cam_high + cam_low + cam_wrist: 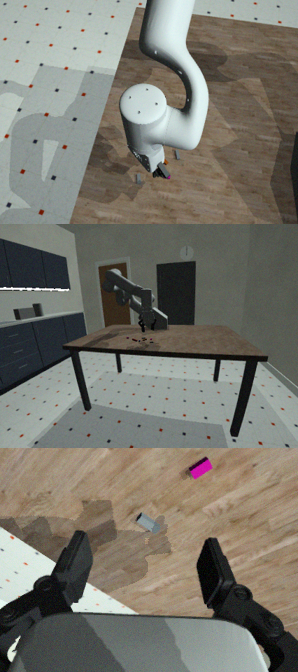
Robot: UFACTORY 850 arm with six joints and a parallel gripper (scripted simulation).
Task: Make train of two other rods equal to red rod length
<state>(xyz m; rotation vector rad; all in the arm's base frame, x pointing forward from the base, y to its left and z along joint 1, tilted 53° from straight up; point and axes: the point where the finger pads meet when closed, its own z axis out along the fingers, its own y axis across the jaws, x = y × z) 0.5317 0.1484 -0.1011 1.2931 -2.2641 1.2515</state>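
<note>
The orange rod is 4 cm behind my hand, 5 cm to the right of it and 10 cm below it. From my hand the other things lie so: blue rod: 1 cm ahead, 8 cm to the right, 10 cm below; red rod: 1 cm behind, 13 cm to the right, 10 cm below; grey rod: 2 cm ahead, 3 cm to the left, 10 cm below.
</note>
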